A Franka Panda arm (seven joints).
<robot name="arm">
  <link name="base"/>
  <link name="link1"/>
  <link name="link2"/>
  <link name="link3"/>
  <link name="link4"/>
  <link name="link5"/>
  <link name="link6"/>
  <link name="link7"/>
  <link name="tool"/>
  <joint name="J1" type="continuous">
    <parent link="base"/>
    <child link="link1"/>
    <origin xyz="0 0 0.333" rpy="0 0 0"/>
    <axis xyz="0 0 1"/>
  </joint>
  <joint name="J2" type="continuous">
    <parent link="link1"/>
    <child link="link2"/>
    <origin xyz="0 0 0" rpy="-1.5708 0 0"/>
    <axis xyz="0 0 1"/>
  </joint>
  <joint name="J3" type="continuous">
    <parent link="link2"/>
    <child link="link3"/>
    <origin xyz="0 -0.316 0" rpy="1.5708 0 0"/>
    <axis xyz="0 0 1"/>
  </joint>
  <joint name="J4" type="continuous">
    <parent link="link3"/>
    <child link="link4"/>
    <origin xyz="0.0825 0 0" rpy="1.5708 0 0"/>
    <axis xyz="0 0 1"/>
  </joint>
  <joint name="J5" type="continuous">
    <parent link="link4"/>
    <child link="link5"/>
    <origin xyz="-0.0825 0.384 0" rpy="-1.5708 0 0"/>
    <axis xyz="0 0 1"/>
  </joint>
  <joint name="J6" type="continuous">
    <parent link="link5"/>
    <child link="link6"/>
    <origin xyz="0 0 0" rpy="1.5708 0 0"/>
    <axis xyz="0 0 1"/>
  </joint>
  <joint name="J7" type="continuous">
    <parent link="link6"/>
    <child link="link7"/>
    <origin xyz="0.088 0 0" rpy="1.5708 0 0"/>
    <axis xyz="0 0 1"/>
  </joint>
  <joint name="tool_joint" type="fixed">
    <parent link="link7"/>
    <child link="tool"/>
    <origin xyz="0 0 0.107" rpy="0 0 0"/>
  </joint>
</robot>
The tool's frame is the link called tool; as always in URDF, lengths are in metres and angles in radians. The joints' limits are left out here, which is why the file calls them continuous.
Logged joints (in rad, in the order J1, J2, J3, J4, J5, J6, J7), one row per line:
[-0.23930, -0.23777, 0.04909, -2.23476, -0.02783, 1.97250, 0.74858]
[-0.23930, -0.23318, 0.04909, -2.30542, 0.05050, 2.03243, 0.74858]
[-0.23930, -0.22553, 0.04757, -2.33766, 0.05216, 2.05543, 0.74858]
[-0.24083, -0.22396, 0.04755, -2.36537, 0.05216, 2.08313, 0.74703]
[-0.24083, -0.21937, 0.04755, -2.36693, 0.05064, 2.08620, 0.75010]
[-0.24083, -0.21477, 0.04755, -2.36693, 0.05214, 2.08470, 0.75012]
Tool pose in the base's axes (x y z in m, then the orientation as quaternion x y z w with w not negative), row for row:
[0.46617, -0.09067, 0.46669, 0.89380, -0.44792, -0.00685, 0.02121]
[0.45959, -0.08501, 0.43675, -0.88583, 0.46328, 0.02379, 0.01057]
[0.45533, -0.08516, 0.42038, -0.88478, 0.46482, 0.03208, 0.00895]
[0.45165, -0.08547, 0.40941, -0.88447, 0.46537, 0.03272, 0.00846]
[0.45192, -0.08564, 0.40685, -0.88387, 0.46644, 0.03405, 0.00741]
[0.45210, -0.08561, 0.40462, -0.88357, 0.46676, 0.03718, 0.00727]
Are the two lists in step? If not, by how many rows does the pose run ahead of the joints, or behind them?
They are in step.
